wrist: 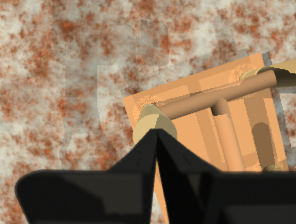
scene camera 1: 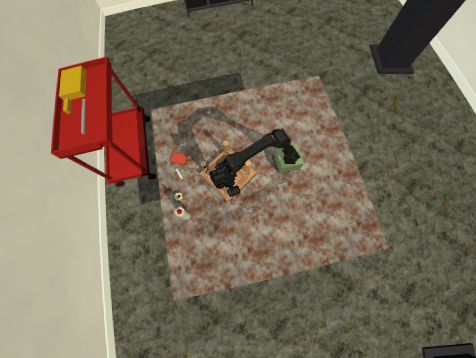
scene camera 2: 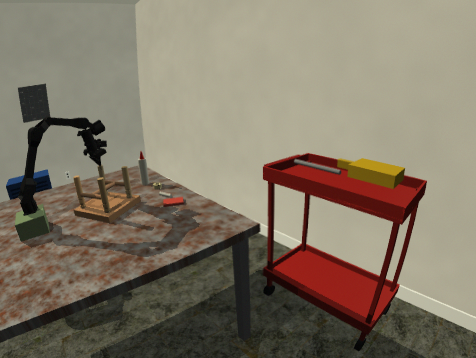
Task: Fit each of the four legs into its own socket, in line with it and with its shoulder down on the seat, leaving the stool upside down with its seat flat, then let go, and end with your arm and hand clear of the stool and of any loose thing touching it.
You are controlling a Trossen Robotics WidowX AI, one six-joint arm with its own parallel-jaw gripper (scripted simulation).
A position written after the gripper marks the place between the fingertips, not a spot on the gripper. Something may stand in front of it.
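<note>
The gripper (wrist: pixel 156 134) is visible, and so is a leg (scene camera 2: pixel 102 191).
</note>
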